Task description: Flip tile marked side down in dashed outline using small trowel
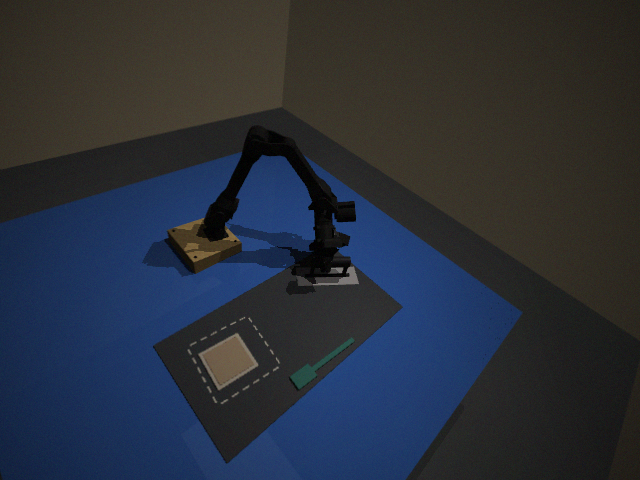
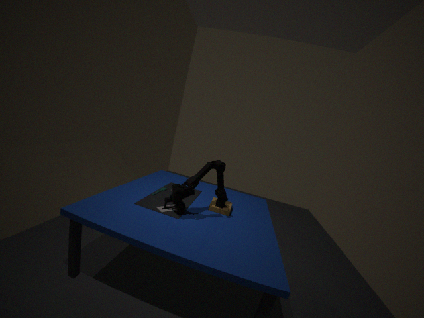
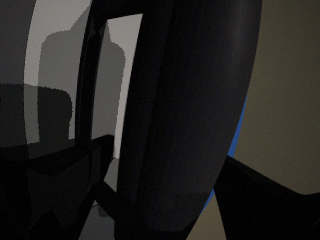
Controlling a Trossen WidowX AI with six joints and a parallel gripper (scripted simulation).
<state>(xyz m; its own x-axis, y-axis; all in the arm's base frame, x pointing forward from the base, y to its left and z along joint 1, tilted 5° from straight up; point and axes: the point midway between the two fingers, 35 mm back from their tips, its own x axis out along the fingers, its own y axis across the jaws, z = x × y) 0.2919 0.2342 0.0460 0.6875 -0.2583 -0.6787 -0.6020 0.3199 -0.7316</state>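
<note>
The trowel lies 3 cm behind my gripper tip, 1 cm to the left of it and 1 cm below it. Round my gripper tip: green long-handled tool 22 cm ahead, 17 cm to the right, 5 cm below; square tile 9 cm ahead, 36 cm to the right, 5 cm below; dark mat 8 cm ahead, 17 cm to the right, 7 cm below.
</note>
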